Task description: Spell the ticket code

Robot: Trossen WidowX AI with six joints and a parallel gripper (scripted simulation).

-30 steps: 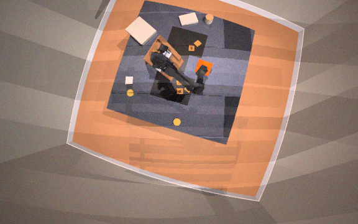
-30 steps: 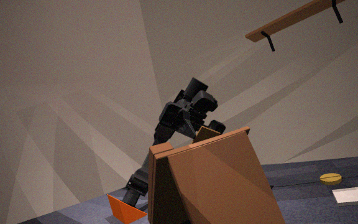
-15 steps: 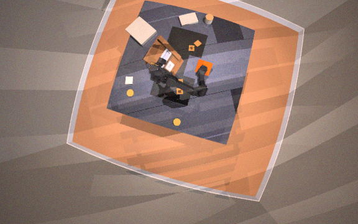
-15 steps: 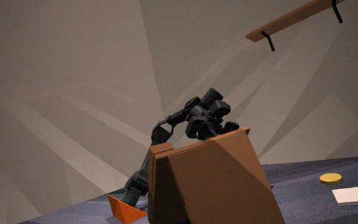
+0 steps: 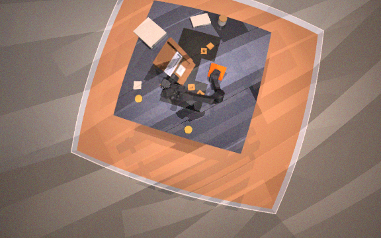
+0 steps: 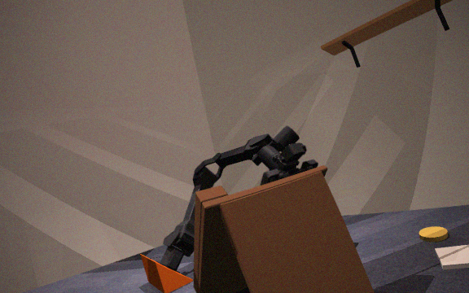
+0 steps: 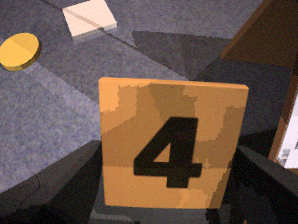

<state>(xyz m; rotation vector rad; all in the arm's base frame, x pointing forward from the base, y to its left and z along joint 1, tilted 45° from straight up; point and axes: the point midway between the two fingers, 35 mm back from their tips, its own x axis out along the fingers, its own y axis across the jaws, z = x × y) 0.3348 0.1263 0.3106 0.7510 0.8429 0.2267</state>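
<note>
Right now the white ticket is 5 cm behind my gripper tip, 18 cm to the right of it and 11 cm below it. From my gripper tip the other things lie so: white square: 30 cm ahead, 8 cm to the left, 19 cm below; then orange tile marked 4: right at my gripper tip; then dark mat: 14 cm behind, 28 cm to the right, 19 cm below.
</note>
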